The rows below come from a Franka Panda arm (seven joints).
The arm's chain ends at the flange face. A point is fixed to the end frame.
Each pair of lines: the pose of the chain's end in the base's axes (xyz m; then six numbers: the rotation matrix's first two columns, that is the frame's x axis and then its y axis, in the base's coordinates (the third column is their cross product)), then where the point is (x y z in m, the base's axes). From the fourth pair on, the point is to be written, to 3 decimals.
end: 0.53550 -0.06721 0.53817 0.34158 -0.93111 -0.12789 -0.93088 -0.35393 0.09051
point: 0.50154 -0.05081 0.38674
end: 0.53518 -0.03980 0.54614 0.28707 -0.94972 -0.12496 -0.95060 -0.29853 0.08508
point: 0.50317 -0.02163 0.39449
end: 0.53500 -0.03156 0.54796 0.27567 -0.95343 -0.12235 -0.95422 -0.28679 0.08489
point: 0.50336 -0.01337 0.39624
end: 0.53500 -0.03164 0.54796 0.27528 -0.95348 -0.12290 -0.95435 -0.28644 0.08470
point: 0.503 -0.013 0.396
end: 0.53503 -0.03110 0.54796 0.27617 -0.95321 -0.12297 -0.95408 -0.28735 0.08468
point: 0.503 -0.013 0.396
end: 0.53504 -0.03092 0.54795 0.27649 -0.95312 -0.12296 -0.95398 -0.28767 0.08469
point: 0.503 -0.013 0.396
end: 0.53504 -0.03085 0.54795 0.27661 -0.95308 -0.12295 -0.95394 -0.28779 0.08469
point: 0.503 -0.013 0.396
